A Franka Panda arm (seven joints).
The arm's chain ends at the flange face. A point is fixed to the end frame.
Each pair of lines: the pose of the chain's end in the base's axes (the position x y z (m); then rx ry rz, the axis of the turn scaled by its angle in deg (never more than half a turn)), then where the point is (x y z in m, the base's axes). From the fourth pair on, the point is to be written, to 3 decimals.
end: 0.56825, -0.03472, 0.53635, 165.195, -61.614, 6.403
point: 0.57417 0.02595 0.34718
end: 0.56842, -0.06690, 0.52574, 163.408, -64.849, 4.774
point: 0.57335 -0.00679 0.33636
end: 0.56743, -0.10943, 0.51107, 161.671, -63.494, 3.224
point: 0.56633 -0.05475 0.31999
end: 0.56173, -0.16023, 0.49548, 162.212, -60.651, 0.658
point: 0.553 -0.105 0.305
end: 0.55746, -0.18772, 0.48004, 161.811, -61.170, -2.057
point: 0.543 -0.131 0.290
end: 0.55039, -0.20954, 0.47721, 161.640, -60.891, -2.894
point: 0.534 -0.153 0.287
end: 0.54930, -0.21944, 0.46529, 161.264, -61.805, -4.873
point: 0.530 -0.161 0.276
